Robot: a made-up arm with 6 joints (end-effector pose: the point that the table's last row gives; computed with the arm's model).
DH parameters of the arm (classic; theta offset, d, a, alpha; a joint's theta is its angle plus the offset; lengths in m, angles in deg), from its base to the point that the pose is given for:
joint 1: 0 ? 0.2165 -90
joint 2: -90 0 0.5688 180
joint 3: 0 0 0.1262 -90
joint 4: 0 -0.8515 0 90
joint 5: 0 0 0 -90
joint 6: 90 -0.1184 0 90
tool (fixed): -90 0 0 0
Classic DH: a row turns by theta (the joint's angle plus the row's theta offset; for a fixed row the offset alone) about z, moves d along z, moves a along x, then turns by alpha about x.
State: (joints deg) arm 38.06 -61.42 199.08 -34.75 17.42 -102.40
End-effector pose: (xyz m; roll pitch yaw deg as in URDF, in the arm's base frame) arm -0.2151 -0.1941 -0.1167 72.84 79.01 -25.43
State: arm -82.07 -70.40 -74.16 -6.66 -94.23 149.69
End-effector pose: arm 0.0856 -0.5153 0.7325 -9.57 79.60 58.08
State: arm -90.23 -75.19 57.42 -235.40 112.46 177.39
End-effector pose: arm 0.0938 0.9260 1.2835 -31.36 -4.25 -40.52
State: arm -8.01 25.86 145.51 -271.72 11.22 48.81
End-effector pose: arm -0.1199 0.0401 1.8781 61.57 -58.16 150.35
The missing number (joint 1, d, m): 0.5881
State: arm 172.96 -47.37 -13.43 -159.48 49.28 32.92
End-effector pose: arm -0.5370 0.0980 1.5268 129.72 12.98 157.14
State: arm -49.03 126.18 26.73 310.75 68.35 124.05
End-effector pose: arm 0.4117 -0.6013 -0.6632 -132.12 27.62 -101.65
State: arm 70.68 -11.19 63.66 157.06 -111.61 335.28
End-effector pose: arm 0.0728 0.0779 1.9854 18.82 7.57 -87.88
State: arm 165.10 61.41 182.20 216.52 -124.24 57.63
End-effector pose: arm -0.1485 -0.0208 1.4297 -90.10 55.43 -75.02
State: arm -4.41 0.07 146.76 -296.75 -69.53 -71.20
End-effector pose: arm -0.5768 -0.0549 1.5835 134.04 -32.99 -98.56
